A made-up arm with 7 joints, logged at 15 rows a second.
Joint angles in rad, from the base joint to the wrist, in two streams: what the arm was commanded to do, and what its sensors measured. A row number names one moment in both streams.
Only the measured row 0 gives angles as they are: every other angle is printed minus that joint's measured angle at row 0.
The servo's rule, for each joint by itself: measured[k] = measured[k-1] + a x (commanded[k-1-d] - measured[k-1]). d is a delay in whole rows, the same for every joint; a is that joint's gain. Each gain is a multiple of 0.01, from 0.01 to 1. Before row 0 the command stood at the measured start. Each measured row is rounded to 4 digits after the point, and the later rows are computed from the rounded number. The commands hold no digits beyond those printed.
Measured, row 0:
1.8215 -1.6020 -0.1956 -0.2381 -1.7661 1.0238 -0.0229
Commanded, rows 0 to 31:
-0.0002 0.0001 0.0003 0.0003 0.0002 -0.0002 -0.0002
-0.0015 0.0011 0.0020 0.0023 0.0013 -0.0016 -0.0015
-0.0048 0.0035 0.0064 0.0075 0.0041 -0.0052 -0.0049
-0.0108 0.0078 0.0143 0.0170 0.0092 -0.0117 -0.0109
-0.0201 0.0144 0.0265 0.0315 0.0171 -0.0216 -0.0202
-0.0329 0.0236 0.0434 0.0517 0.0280 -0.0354 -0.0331
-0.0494 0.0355 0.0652 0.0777 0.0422 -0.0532 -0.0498
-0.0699 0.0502 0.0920 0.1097 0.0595 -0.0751 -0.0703
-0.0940 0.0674 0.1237 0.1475 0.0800 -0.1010 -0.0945
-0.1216 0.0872 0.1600 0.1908 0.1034 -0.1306 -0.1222
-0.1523 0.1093 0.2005 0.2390 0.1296 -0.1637 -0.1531
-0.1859 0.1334 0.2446 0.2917 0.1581 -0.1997 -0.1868
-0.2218 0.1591 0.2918 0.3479 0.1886 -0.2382 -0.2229
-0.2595 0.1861 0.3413 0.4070 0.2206 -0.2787 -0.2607
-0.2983 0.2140 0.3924 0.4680 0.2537 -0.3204 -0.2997
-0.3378 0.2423 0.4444 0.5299 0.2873 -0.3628 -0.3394
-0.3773 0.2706 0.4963 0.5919 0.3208 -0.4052 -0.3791
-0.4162 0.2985 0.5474 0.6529 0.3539 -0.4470 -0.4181
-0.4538 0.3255 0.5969 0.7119 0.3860 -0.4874 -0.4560
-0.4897 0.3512 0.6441 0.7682 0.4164 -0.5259 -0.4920
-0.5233 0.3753 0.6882 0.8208 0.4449 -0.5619 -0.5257
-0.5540 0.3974 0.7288 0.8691 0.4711 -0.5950 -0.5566
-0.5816 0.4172 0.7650 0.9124 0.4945 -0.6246 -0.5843
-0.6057 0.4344 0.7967 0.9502 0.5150 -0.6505 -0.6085
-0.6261 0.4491 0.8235 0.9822 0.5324 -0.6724 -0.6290
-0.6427 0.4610 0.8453 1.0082 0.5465 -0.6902 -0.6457
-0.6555 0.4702 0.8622 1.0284 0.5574 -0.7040 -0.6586
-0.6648 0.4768 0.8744 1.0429 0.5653 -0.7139 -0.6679
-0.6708 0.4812 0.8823 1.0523 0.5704 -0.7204 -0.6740
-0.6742 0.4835 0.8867 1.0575 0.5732 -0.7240 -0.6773
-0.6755 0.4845 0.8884 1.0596 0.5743 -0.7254 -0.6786
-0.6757 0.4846 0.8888 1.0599 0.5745 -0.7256 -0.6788
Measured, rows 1 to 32:
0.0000 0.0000 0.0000 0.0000 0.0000 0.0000 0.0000
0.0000 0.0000 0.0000 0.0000 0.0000 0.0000 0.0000
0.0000 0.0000 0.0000 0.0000 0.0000 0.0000 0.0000
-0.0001 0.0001 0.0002 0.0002 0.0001 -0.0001 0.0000
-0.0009 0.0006 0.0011 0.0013 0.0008 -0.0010 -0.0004
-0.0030 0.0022 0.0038 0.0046 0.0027 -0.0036 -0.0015
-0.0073 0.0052 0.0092 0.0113 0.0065 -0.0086 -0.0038
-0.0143 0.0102 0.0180 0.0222 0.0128 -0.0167 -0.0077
-0.0245 0.0174 0.0310 0.0381 0.0218 -0.0283 -0.0138
-0.0382 0.0272 0.0484 0.0595 0.0338 -0.0437 -0.0224
-0.0556 0.0396 0.0706 0.0866 0.0490 -0.0632 -0.0339
-0.0767 0.0546 0.0977 0.1195 0.0673 -0.0866 -0.0484
-0.1014 0.0722 0.1295 0.1580 0.0886 -0.1139 -0.0661
-0.1294 0.0922 0.1657 0.2017 0.1128 -0.1448 -0.0870
-0.1605 0.1144 0.2059 0.2503 0.1395 -0.1788 -0.1110
-0.1942 0.1385 0.2497 0.3030 0.1685 -0.2156 -0.1379
-0.2301 0.1642 0.2964 0.3592 0.1992 -0.2547 -0.1674
-0.2676 0.1911 0.3454 0.4180 0.2314 -0.2954 -0.1992
-0.3062 0.2187 0.3959 0.4784 0.2644 -0.3372 -0.2328
-0.3453 0.2467 0.4471 0.5397 0.2977 -0.3794 -0.2679
-0.3843 0.2747 0.4983 0.6008 0.3309 -0.4213 -0.3039
-0.4225 0.3021 0.5486 0.6608 0.3634 -0.4623 -0.3404
-0.4595 0.3286 0.5973 0.7188 0.3947 -0.5017 -0.3768
-0.4946 0.3538 0.6437 0.7739 0.4243 -0.5390 -0.4125
-0.5273 0.3773 0.6871 0.8253 0.4519 -0.5737 -0.4471
-0.5572 0.3988 0.7268 0.8723 0.4770 -0.6053 -0.4800
-0.5839 0.4180 0.7624 0.9144 0.4994 -0.6333 -0.5108
-0.6071 0.4348 0.7936 0.9510 0.5189 -0.6575 -0.5392
-0.6267 0.4489 0.8200 0.9819 0.5352 -0.6778 -0.5648
-0.6425 0.4604 0.8415 1.0070 0.5483 -0.6940 -0.5873
-0.6548 0.4693 0.8583 1.0264 0.5583 -0.7063 -0.6066
-0.6636 0.4757 0.8705 1.0404 0.5654 -0.7150 -0.6228
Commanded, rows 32 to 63:
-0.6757 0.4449 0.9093 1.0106 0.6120 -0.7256 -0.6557
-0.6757 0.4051 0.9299 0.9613 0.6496 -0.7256 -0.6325
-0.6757 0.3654 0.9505 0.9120 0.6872 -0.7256 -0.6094
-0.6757 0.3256 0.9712 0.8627 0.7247 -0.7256 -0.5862
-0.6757 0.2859 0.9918 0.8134 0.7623 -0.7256 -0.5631
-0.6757 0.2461 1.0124 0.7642 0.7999 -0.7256 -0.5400
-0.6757 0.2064 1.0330 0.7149 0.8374 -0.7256 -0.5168
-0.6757 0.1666 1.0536 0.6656 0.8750 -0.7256 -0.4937
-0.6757 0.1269 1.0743 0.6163 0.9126 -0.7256 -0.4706
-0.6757 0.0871 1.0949 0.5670 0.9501 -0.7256 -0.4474
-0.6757 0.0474 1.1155 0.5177 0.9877 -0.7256 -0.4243
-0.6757 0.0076 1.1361 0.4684 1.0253 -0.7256 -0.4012
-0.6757 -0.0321 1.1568 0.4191 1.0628 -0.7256 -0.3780
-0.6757 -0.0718 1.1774 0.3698 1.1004 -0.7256 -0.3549
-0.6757 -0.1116 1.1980 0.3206 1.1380 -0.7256 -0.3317
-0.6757 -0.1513 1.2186 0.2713 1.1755 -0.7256 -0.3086
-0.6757 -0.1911 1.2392 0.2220 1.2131 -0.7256 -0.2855
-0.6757 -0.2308 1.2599 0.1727 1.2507 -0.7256 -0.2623
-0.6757 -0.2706 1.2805 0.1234 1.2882 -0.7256 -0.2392
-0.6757 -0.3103 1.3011 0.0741 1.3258 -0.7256 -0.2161
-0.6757 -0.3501 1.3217 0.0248 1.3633 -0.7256 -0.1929
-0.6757 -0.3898 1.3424 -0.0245 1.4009 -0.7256 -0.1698
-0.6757 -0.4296 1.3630 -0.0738 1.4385 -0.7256 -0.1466
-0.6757 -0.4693 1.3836 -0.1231 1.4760 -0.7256 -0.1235
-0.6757 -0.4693 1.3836 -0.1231 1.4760 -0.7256 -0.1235
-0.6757 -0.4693 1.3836 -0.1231 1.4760 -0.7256 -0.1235
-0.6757 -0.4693 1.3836 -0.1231 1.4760 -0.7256 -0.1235
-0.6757 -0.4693 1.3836 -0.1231 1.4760 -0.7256 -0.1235
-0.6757 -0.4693 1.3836 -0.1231 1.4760 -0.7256 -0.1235
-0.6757 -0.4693 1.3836 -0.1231 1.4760 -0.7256 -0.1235
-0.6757 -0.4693 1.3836 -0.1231 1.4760 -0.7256 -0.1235
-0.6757 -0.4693 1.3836 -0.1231 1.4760 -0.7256 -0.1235
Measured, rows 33 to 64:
-0.6694 0.4799 0.8788 1.0496 0.5700 -0.7206 -0.6359
-0.6728 0.4824 0.8837 1.0550 0.5725 -0.7236 -0.6461
-0.6744 0.4836 0.8863 1.0576 0.5737 -0.7248 -0.6539
-0.6751 0.4627 0.8980 1.0322 0.5963 -0.7253 -0.6543
-0.6754 0.4316 0.9143 0.9939 0.6277 -0.7255 -0.6491
-0.6756 0.3959 0.9328 0.9497 0.6628 -0.7256 -0.6396
-0.6757 0.3579 0.9524 0.9027 0.6993 -0.7256 -0.6268
-0.6757 0.3190 0.9725 0.8545 0.7365 -0.7256 -0.6115
-0.6757 0.2796 0.9928 0.8057 0.7739 -0.7256 -0.5943
-0.6757 0.2401 1.0133 0.7567 0.8114 -0.7256 -0.5757
-0.6757 0.2004 1.0339 0.7075 0.8489 -0.7256 -0.5560
-0.6757 0.1607 1.0545 0.6583 0.8865 -0.7256 -0.5355
-0.6757 0.1210 1.0751 0.6090 0.9240 -0.7256 -0.5144
-0.6757 0.0813 1.0957 0.5597 0.9616 -0.7256 -0.4928
-0.6757 0.0415 1.1163 0.5104 0.9992 -0.7256 -0.4708
-0.6757 0.0018 1.1370 0.4611 1.0367 -0.7256 -0.4485
-0.6757 -0.0379 1.1576 0.4118 1.0743 -0.7256 -0.4260
-0.6757 -0.0777 1.1782 0.3626 1.1119 -0.7256 -0.4034
-0.6757 -0.1174 1.1988 0.3133 1.1494 -0.7256 -0.3806
-0.6757 -0.1572 1.2194 0.2640 1.1870 -0.7256 -0.3578
-0.6757 -0.1969 1.2401 0.2147 1.2246 -0.7256 -0.3349
-0.6757 -0.2367 1.2607 0.1654 1.2621 -0.7256 -0.3119
-0.6757 -0.2764 1.2813 0.1161 1.2997 -0.7256 -0.2889
-0.6757 -0.3162 1.3019 0.0668 1.3372 -0.7256 -0.2659
-0.6757 -0.3559 1.3226 0.0175 1.3748 -0.7256 -0.2428
-0.6757 -0.3957 1.3432 -0.0318 1.4124 -0.7256 -0.2197
-0.6757 -0.4354 1.3638 -0.0811 1.4499 -0.7256 -0.1966
-0.6757 -0.4537 1.3739 -0.1038 1.4653 -0.7256 -0.1791
-0.6757 -0.4621 1.3788 -0.1142 1.4716 -0.7256 -0.1658
-0.6757 -0.4660 1.3812 -0.1190 1.4742 -0.7256 -0.1556
-0.6757 -0.4678 1.3824 -0.1212 1.4753 -0.7256 -0.1479
-0.6757 -0.4686 1.3830 -0.1222 1.4757 -0.7256 -0.1420

